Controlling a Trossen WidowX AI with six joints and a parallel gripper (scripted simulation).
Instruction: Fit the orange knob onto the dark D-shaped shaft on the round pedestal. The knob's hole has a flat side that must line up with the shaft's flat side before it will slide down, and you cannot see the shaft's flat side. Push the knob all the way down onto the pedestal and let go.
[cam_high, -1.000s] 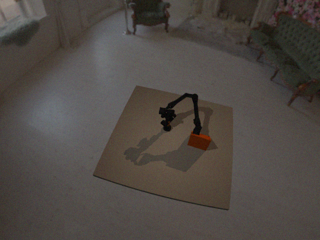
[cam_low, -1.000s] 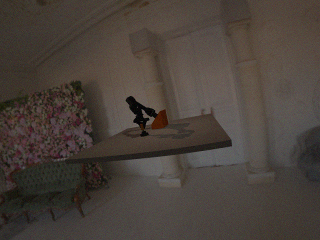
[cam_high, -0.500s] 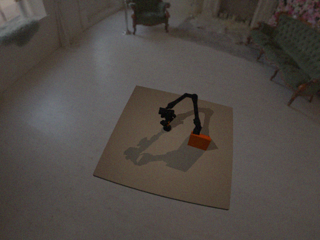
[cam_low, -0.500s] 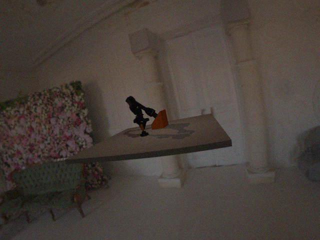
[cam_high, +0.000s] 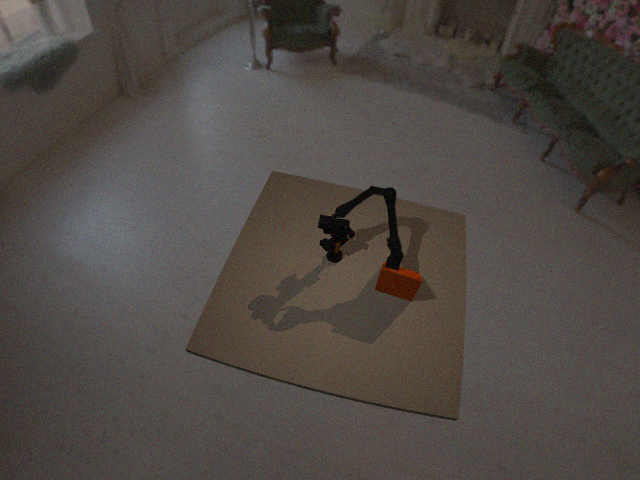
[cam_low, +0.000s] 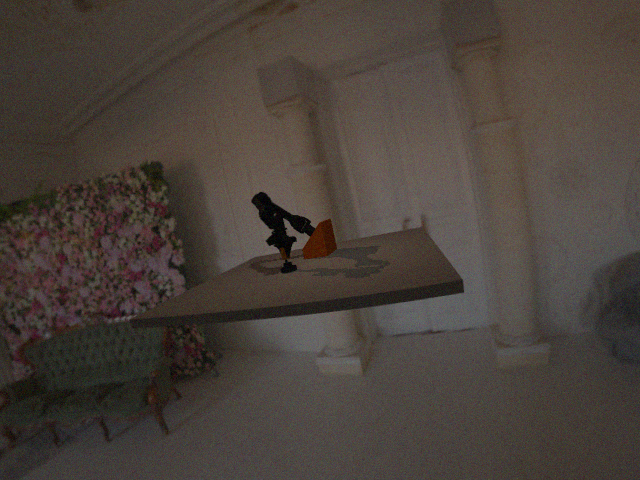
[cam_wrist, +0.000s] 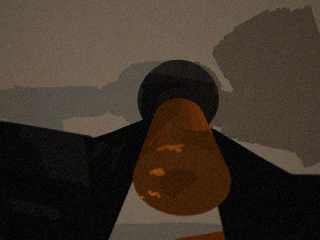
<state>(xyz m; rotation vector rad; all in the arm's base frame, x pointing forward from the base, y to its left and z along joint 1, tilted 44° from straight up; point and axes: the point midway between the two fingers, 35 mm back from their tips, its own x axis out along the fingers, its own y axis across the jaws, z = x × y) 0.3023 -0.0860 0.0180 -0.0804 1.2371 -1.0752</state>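
The orange knob is 2 cm above my gripper tip. Round my gripper tip: dark round pedestal: 4 cm below.
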